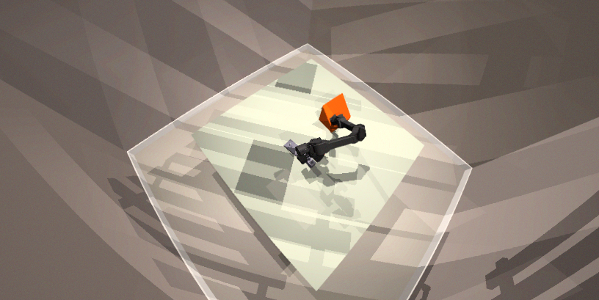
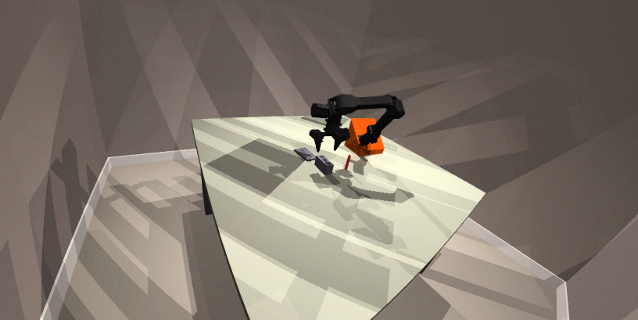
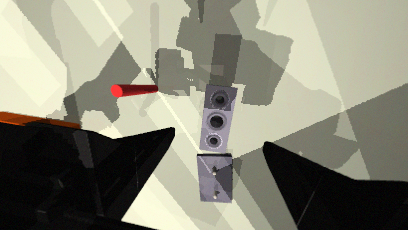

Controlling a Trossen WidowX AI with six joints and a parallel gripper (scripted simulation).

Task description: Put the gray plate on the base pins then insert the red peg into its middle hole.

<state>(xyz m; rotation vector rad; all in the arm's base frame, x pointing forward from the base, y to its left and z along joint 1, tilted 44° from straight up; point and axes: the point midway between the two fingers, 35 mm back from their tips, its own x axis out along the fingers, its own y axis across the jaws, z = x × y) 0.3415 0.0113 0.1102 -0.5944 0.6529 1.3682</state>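
The gray plate lies 6 cm below my gripper tip. Also, from my gripper tip: red peg 12 cm behind, 5 cm below, 4 cm to the left.
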